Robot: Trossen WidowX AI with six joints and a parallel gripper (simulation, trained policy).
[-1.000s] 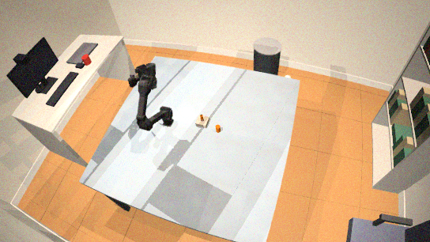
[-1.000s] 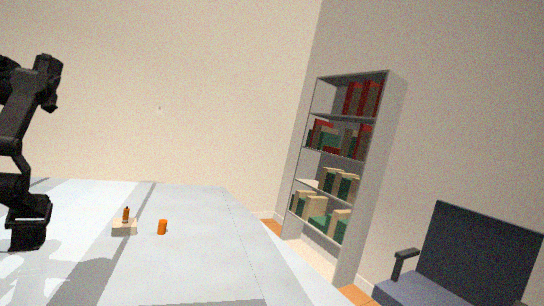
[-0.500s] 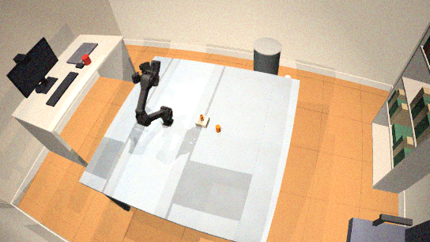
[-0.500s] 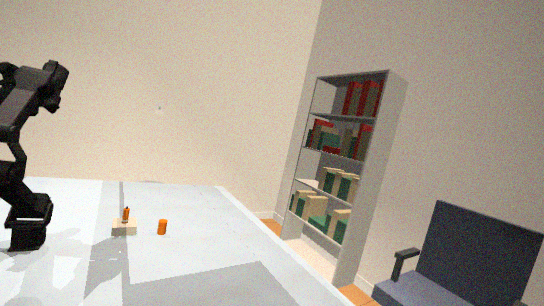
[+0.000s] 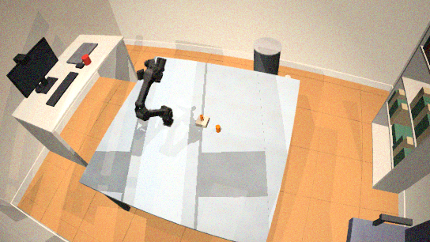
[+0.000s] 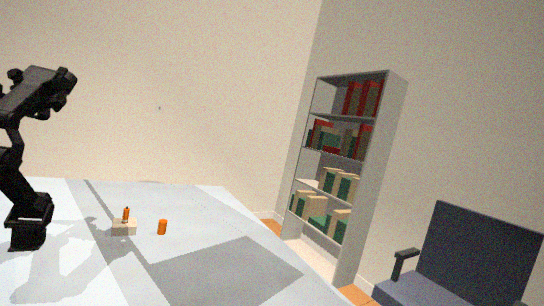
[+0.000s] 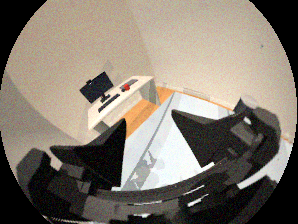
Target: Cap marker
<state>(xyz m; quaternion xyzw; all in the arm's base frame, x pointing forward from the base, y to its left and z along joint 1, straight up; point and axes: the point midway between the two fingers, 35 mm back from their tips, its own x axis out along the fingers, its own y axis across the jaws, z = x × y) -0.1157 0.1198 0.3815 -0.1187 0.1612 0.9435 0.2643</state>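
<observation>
Right now the orange cap is 510 mm ahead of my gripper tip, 350 mm below it and 110 mm to the right of it. Also, from my gripper tip: orange marker: 390 mm ahead, 300 mm below, 80 mm to the right; holder block: 390 mm ahead, 350 mm below, 80 mm to the right.
</observation>
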